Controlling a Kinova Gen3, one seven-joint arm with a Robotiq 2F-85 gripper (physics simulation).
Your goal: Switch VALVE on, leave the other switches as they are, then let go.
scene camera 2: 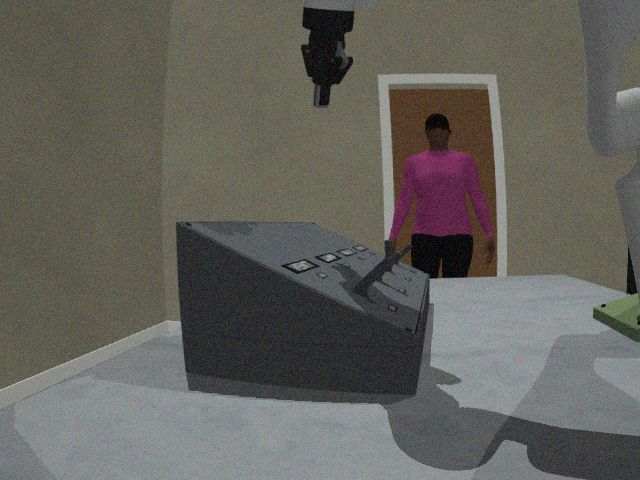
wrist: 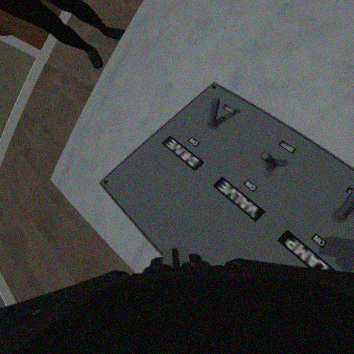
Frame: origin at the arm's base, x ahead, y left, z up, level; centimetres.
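Seen in the pictures: gripper, fingertip midpoint: (scene camera 2: 320, 107) (wrist: 175, 263).
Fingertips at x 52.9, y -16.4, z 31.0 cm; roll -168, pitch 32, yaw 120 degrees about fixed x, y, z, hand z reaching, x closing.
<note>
Offsets run from my fingertips to a thing's top centre. "*": to the spot under its first point. Level surfaces: height alone.
The dark grey sloped console (scene camera 2: 289, 335) (wrist: 165, 200) stands on the table. In the wrist view the VALVE label @(dx -4.1, dy -5.9, dz -22.8 cm) (wrist: 239, 199) is near the panel's middle, with a small ON plate @(* dx -6.4, dy -5.0, dz -24.3 cm) (wrist: 250, 185) beside it. The VALVE lever @(dx -10.7, dy -3.7, dz -21.3 cm) (wrist: 271, 162) stands between that plate and a second small plate @(* dx -13.7, dy -2.6, dz -27.7 cm) (wrist: 287, 147); its exact tilt is hard to tell from its shadow. A near lever @(dx -4.7, dy +19.5, dz -22.3 cm) (scene camera 2: 383, 269) leans toward the console's low front edge; its label cannot be read in the scene view. My gripper (scene camera 2: 321, 97) (wrist: 175, 263) is shut and empty, high above the console, touching no lever.
Another labelled lever @(dx -15.6, dy -14.8, dz -22.3 cm) (wrist: 215, 116) is near the panel corner, and the LAMP lever @(dx -8.3, dy +8.1, dz -22.3 cm) (wrist: 344, 207) is on VALVE's other side. A person in pink (scene camera 2: 443, 193) stands by the doorway, beyond the table @(dz -35.2 cm) (scene camera 2: 258, 439). A green plate (scene camera 2: 617, 315) is at the right.
</note>
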